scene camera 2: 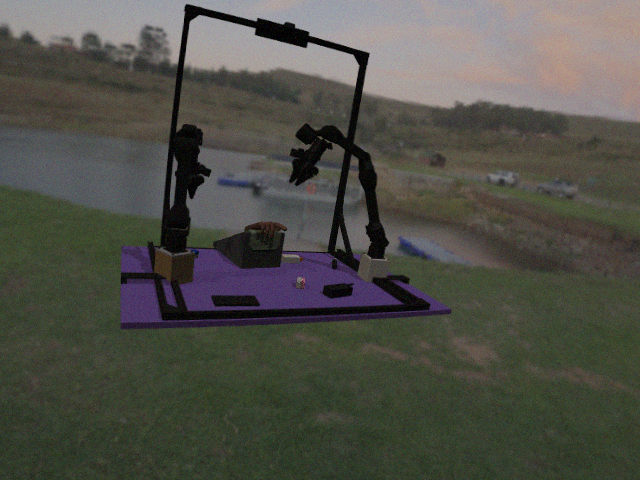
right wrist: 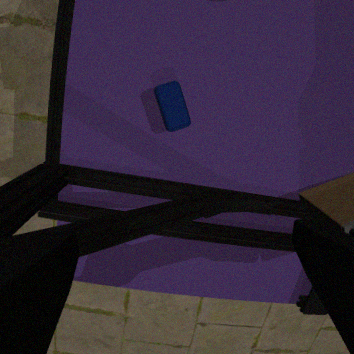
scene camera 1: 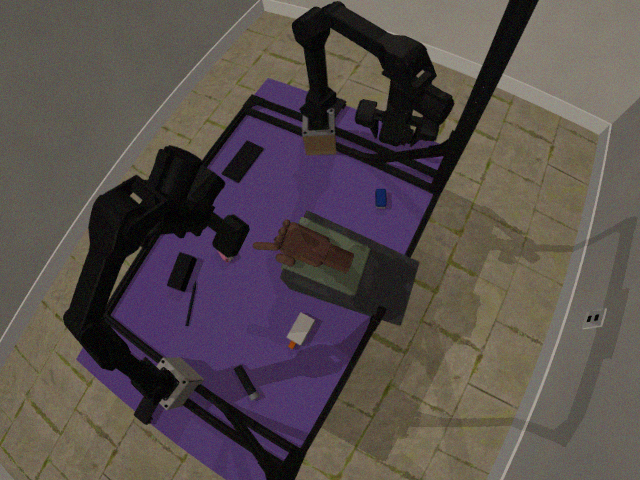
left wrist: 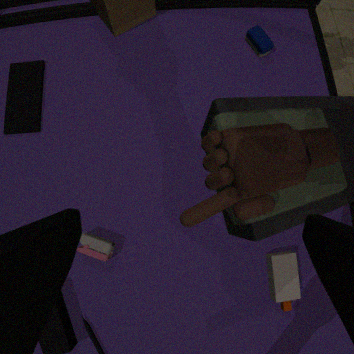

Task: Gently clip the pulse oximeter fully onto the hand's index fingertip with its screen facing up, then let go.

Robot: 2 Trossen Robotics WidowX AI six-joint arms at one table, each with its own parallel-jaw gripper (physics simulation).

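Frame: origin at the left arm's base, x ahead, y left, z up, level; centimetres.
Seen in the pictures: left gripper, between the fingertips: [scene camera 2: 292,184] [scene camera 1: 228,213] [left wrist: 194,223]; right gripper, between the fingertips: [scene camera 2: 187,197] [right wrist: 186,236]; left arm's base, origin of its link: [scene camera 2: 375,256] [scene camera 1: 164,383]; right arm's base, origin of its link: [scene camera 2: 175,250] [scene camera 1: 318,121].
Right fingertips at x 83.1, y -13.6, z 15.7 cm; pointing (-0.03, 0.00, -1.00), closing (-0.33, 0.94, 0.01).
Pixels of each thing's top centre, then the offset from my right fingertips to it.
- pulse oximeter, centre of its top: [left wrist: 93,247] [scene camera 1: 223,250] [scene camera 2: 301,279] dx -45.1, dy +27.6, dz -23.1 cm
- blue block, centre of its top: [right wrist: 172,106] [left wrist: 261,35] [scene camera 1: 381,196] dx -4.0, dy -1.2, dz -23.0 cm
- white box with orange tip, centre of its top: [left wrist: 286,282] [scene camera 1: 298,331] [scene camera 2: 292,255] dx -50.2, dy -5.1, dz -23.4 cm
- dark cylinder, centre of its top: [scene camera 1: 245,383] dx -70.4, dy -1.9, dz -23.5 cm
- pen, centre of its top: [left wrist: 99,352] [scene camera 1: 190,302] dx -63.5, dy +26.3, dz -25.3 cm
A small white-and-pink clip, apparently the pulse oximeter [scene camera 1: 225,256] [scene camera 2: 300,282] [left wrist: 97,244], lies on the purple table; its screen cannot be made out. The brown hand [scene camera 1: 305,243] [scene camera 2: 266,227] [left wrist: 270,160] rests palm up on a sloped stand, its index finger [scene camera 1: 264,246] [left wrist: 207,208] extended past the stand's edge and bare. My left gripper [scene camera 2: 299,180] [left wrist: 194,223] is open and empty, high above the table; in scene camera 1 part of it hangs beside the oximeter. My right gripper [scene camera 1: 397,129] [scene camera 2: 193,192] [right wrist: 186,236] is open and empty, high over the table's edge beside its own base.
The dark stand [scene camera 1: 390,281] [left wrist: 270,103] carries a green pad. A blue block [scene camera 1: 381,197] [left wrist: 260,40] [right wrist: 172,106], a white box with orange tip [scene camera 1: 301,329] [left wrist: 285,277], a dark cylinder [scene camera 1: 245,380], a pen [scene camera 1: 191,304] and black blocks [scene camera 1: 181,271] [scene camera 1: 242,161] lie around.
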